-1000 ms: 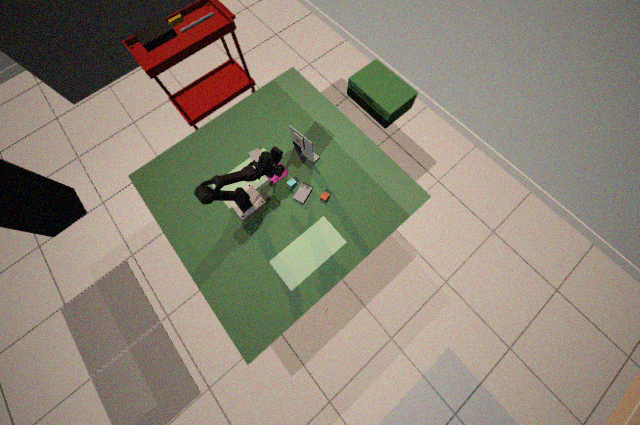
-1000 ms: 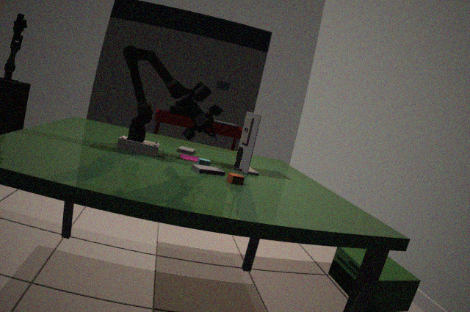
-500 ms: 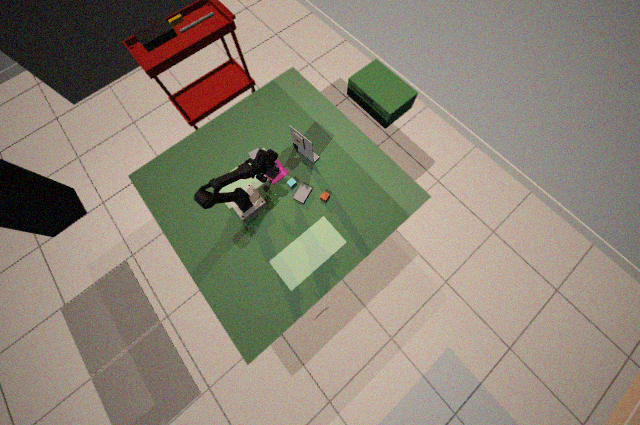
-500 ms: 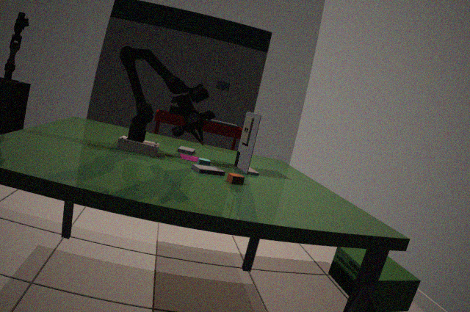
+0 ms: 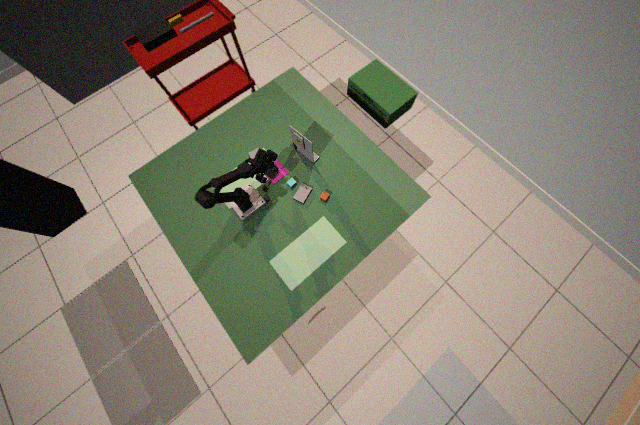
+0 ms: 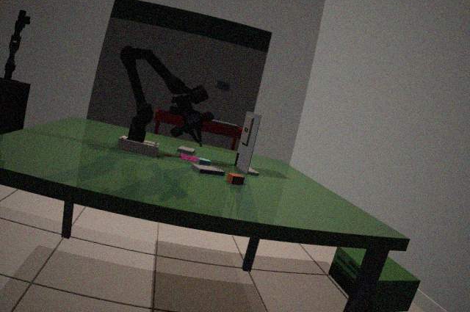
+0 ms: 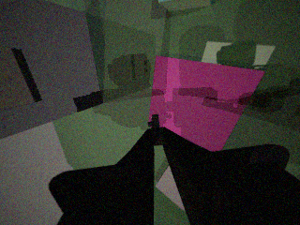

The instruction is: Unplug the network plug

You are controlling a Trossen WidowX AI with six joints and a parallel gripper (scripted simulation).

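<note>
My gripper tip is now 1 cm past the magenta marked square and 7 cm above it. From my gripper tip the other things lie so: grey network plug (right at my gripper tip); then teal block (2 cm ahead, 13 cm to the right, 6 cm below); then grey panel (20 cm ahead, 3 cm to the right, 4 cm above).
</note>
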